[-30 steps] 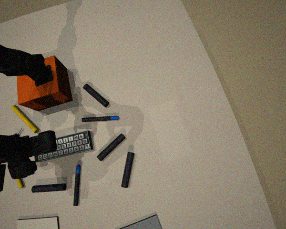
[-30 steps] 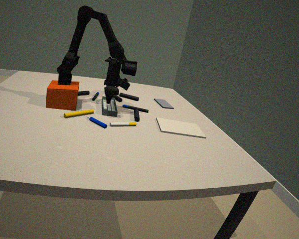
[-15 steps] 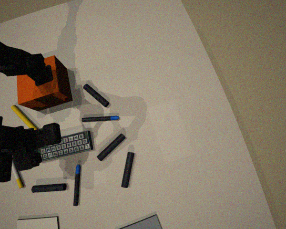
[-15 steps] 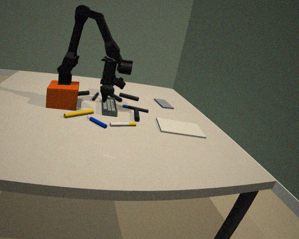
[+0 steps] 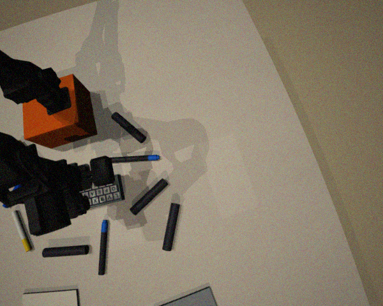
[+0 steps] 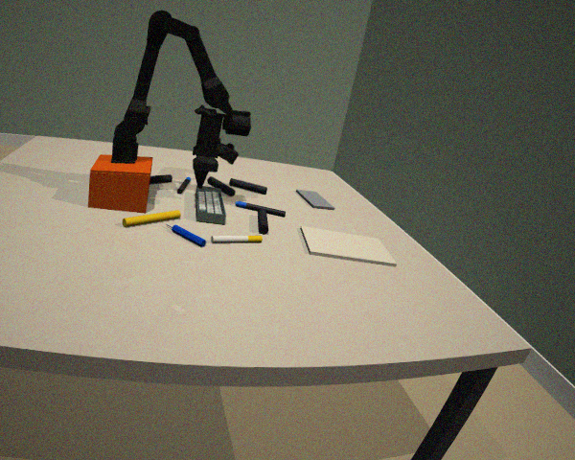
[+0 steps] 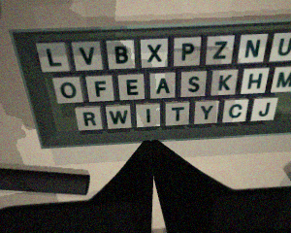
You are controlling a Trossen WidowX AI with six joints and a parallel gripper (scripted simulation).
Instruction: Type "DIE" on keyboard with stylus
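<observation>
Now: the yellow marker 17 cm to the right of my gripper tip, 13 cm behind it and 3 cm below it. Also, from my gripper tip: white-and-yellow pen: 24 cm to the right, 7 cm ahead, 3 cm below; then grey card: 40 cm ahead, 12 cm to the left, 4 cm below; then white pad: 35 cm ahead, 24 cm to the right, 4 cm below.
</observation>
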